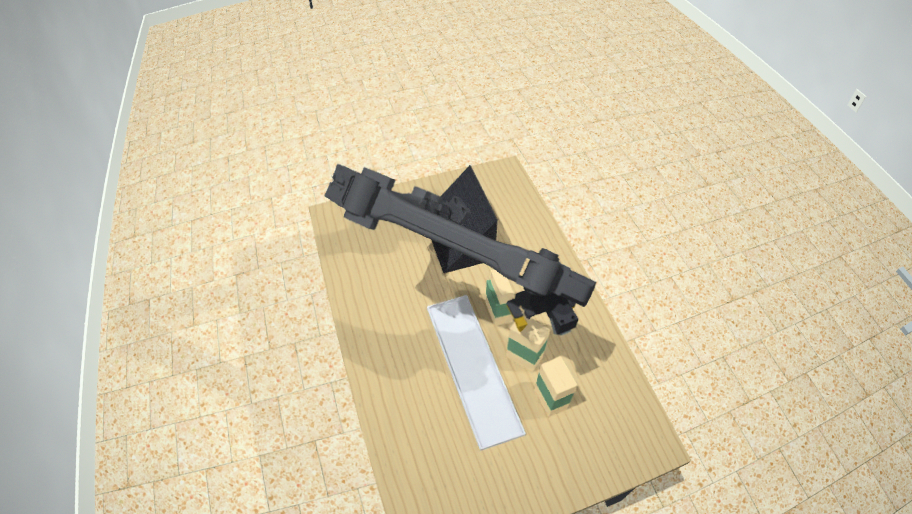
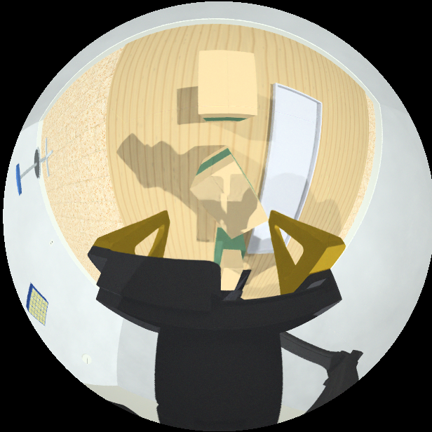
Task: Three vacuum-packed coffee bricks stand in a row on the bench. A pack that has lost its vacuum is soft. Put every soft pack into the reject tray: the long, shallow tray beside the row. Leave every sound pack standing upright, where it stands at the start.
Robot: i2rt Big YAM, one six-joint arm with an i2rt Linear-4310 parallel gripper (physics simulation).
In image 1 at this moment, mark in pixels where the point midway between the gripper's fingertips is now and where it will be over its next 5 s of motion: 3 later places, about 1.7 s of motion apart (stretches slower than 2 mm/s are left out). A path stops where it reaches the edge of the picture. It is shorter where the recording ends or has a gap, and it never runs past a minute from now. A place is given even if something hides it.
My gripper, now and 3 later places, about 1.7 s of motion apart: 537,322; 544,289; 546,291; 539,320
